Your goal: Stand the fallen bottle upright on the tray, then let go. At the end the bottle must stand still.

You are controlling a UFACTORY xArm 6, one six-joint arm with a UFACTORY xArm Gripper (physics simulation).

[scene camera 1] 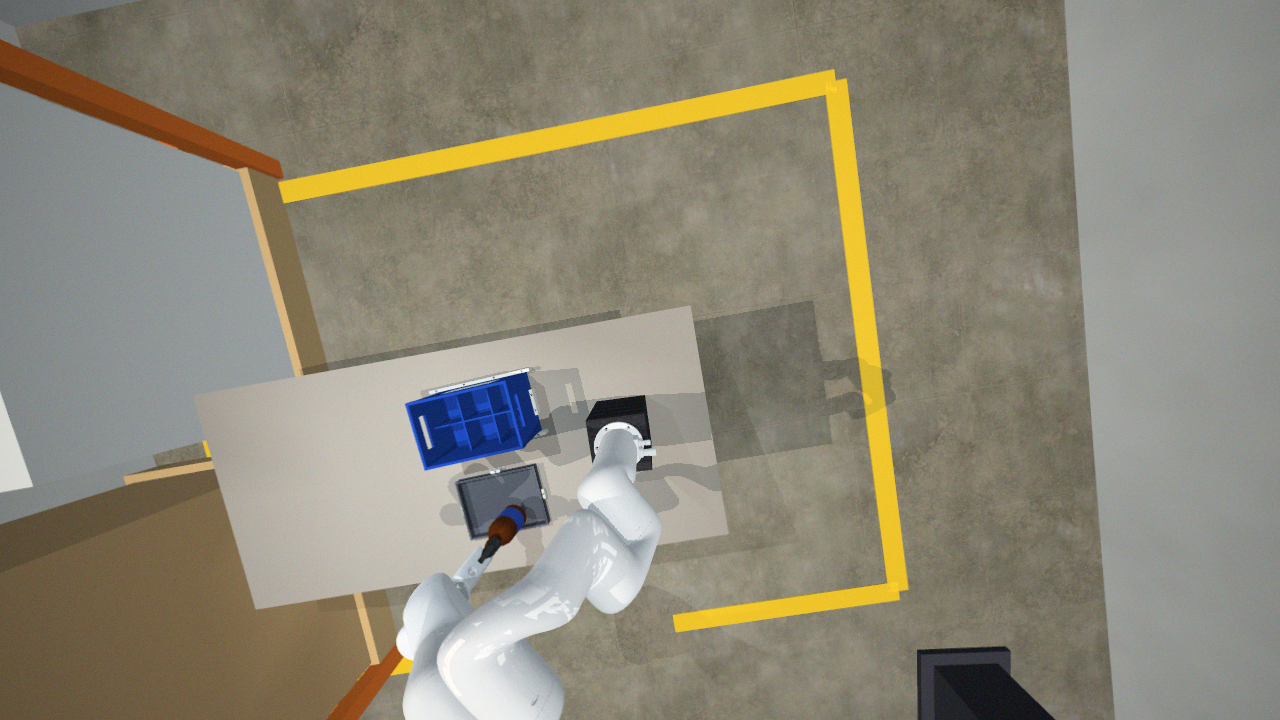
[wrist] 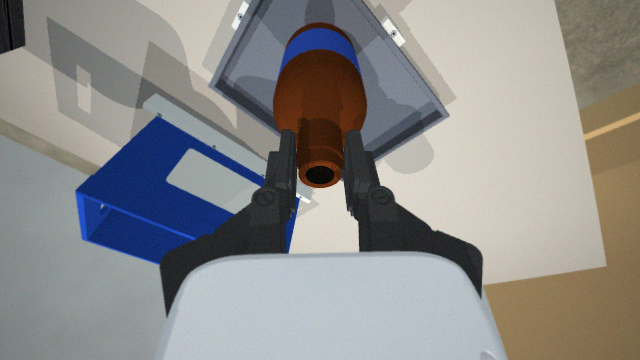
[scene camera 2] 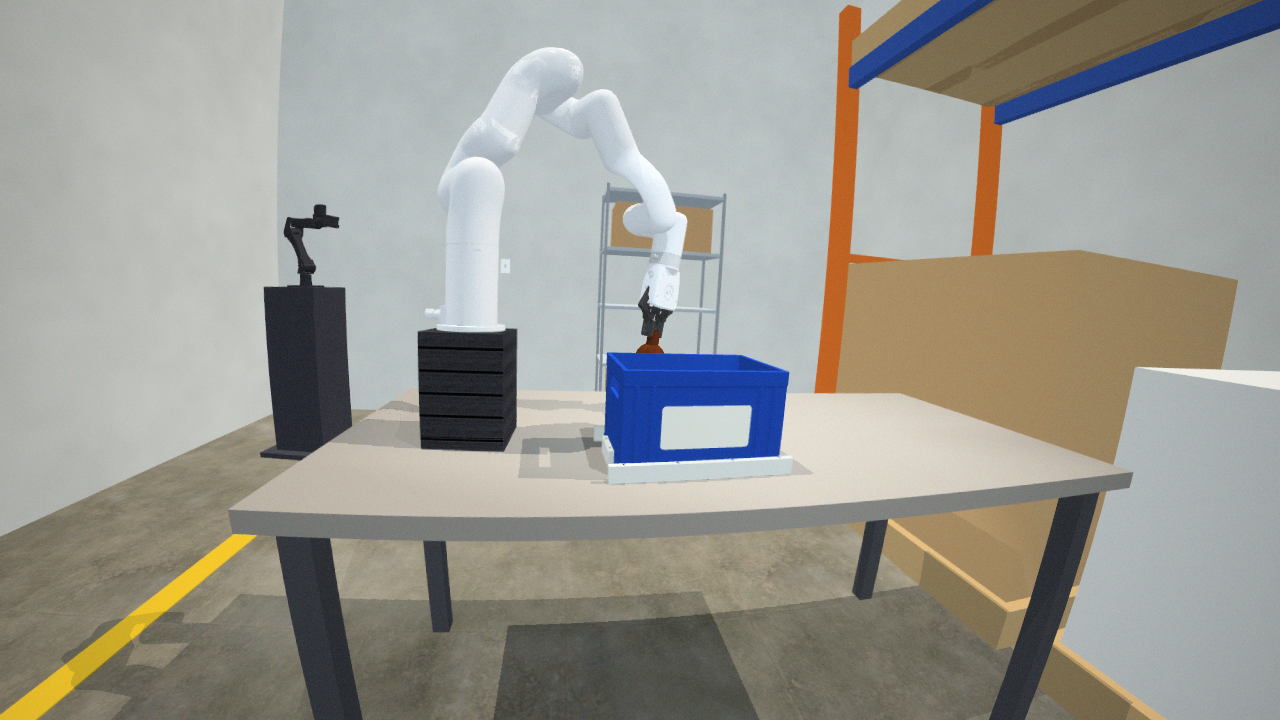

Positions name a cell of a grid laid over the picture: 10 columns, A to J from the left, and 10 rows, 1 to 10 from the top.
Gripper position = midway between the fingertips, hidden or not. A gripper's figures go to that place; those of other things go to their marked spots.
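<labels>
A blue crate (wrist: C6) is 350 mm from the lens; a grey tray (wrist: G3), 330 mm from the lens. The marked spots on the blue crate and a brown bottle (wrist: E3) are 260 mm apart. The bottle is 150 mm from the lens, and my gripper (wrist: F5) is 140 mm from the lens.
</labels>
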